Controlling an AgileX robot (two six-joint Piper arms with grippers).
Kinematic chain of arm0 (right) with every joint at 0, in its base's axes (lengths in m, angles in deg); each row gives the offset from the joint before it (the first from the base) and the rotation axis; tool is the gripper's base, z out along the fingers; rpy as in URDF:
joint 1: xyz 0 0 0.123 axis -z
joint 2: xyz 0 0 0 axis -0.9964 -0.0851 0
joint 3: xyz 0.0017 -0.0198 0.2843 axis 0.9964 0.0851 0
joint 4: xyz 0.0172 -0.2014 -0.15 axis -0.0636 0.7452 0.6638
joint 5: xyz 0 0 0 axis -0.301 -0.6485 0.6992
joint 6: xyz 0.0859 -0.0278 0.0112 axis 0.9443 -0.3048 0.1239
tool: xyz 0 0 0 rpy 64.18 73.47 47.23
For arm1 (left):
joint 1: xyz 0 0 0.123 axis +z
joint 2: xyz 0 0 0 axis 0.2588 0.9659 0
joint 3: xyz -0.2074 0.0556 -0.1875 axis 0.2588 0.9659 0
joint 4: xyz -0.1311 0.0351 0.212 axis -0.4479 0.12 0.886
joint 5: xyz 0 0 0 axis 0.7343 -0.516 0.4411
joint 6: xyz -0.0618 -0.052 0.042 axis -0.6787 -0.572 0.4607
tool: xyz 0 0 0 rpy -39.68 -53.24 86.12
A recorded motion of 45 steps. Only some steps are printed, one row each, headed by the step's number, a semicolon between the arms.
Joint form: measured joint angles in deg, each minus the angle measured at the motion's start. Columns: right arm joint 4, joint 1, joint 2, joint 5, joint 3, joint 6; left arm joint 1, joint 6, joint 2, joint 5, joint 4, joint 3.
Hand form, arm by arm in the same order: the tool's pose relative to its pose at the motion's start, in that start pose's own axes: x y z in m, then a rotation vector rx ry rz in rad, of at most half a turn. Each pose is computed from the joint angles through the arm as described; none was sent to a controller.
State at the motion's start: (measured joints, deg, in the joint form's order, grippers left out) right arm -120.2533 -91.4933 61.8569 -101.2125 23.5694 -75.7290; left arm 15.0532 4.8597 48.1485 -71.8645 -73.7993 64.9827
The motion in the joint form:
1: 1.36 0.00 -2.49 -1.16 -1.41 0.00; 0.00 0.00 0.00 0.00 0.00 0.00
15: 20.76 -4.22 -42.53 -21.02 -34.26 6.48; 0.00 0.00 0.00 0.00 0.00 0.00
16: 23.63 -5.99 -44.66 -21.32 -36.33 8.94; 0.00 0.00 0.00 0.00 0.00 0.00
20: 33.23 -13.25 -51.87 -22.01 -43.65 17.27; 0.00 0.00 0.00 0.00 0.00 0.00
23: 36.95 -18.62 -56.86 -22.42 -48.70 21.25; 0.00 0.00 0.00 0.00 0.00 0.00
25: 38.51 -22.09 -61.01 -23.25 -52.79 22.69; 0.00 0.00 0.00 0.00 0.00 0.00
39: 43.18 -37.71 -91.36 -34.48 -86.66 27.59; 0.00 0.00 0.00 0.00 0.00 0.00
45: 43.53 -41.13 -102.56 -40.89 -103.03 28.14; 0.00 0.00 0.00 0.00 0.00 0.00
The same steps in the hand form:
1: -0.0037 0.0016 0.0045 0.0131 0.0373 -0.0159; 0.0000 0.0000 0.0000 0.0000 0.0000 0.0000
15: -0.0803 0.0352 0.1118 0.1190 0.5593 -0.1808; 0.0000 0.0000 0.0000 0.0000 0.0000 0.0000
16: -0.0814 0.0392 0.1205 0.1339 0.5823 -0.1997; 0.0000 0.0000 0.0000 0.0000 0.0000 0.0000
20: -0.0798 0.0604 0.1522 0.1681 0.6432 -0.2820; 0.0000 0.0000 0.0000 0.0000 0.0000 0.0000
23: -0.0722 0.0818 0.1744 0.1550 0.6796 -0.3298; 0.0000 0.0000 0.0000 0.0000 0.0000 0.0000
25: -0.0641 0.0978 0.1920 0.1372 0.7150 -0.3668; 0.0000 0.0000 0.0000 0.0000 0.0000 0.0000
39: 0.0160 0.1907 0.3039 0.0593 0.9279 -0.5451; 0.0000 0.0000 0.0000 0.0000 0.0000 0.0000
45: 0.0446 0.2200 0.3348 0.0260 0.9706 -0.5911; 0.0000 0.0000 0.0000 0.0000 0.0000 0.0000

